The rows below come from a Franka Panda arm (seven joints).
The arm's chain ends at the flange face. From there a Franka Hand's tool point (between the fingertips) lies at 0.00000 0.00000 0.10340 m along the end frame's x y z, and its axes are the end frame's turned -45 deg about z.
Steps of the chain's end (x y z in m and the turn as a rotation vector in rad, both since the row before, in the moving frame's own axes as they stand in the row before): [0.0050 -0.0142 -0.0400 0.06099 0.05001 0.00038]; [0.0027 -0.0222 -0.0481 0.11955 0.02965 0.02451]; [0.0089 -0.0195 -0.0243 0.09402 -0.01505 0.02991]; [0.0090 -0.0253 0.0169 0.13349 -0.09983 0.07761]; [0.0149 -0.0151 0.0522 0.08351 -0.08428 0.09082]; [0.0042 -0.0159 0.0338 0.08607 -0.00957 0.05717]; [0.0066 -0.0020 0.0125 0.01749 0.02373 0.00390]
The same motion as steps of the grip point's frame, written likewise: [0.0217 -0.0073 -0.0403 0.00776 0.07849 0.00038]; [0.0286 -0.0202 -0.0489 0.06357 0.10550 0.02451]; [0.0260 -0.0154 -0.0248 0.07712 0.05584 0.02991]; [0.0274 -0.0284 0.0155 0.16498 0.02380 0.07761]; [0.0217 -0.0124 0.0515 0.11865 -0.00054 0.09082]; [0.0200 -0.0151 0.0334 0.06763 0.05409 0.05717]; [0.0091 0.0037 0.0125 -0.00441 0.02915 0.00390]
